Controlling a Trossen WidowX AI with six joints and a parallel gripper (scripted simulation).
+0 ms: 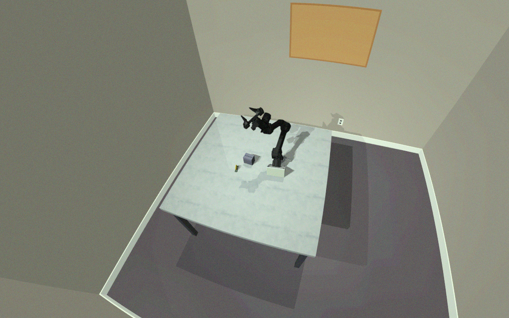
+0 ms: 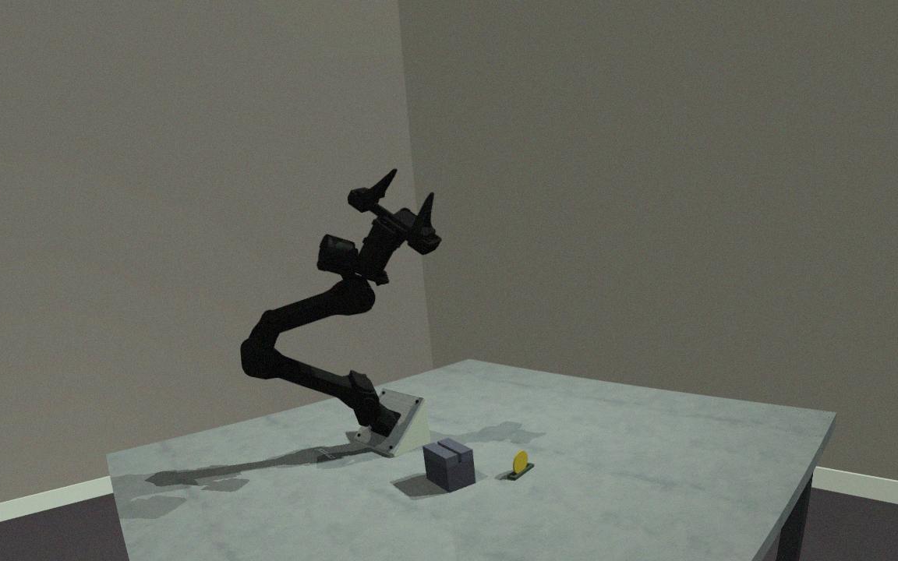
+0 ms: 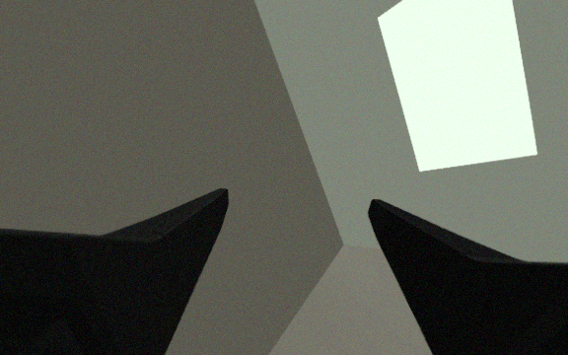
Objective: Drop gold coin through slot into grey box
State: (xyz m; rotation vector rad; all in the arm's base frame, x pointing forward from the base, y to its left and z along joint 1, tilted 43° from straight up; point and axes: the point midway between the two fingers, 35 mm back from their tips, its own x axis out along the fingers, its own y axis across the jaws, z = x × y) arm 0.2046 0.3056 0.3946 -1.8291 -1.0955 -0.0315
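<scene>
Now: the gold coin 550 mm below my gripper tip, 120 mm ahead of it and 90 mm to the left of it.
</scene>
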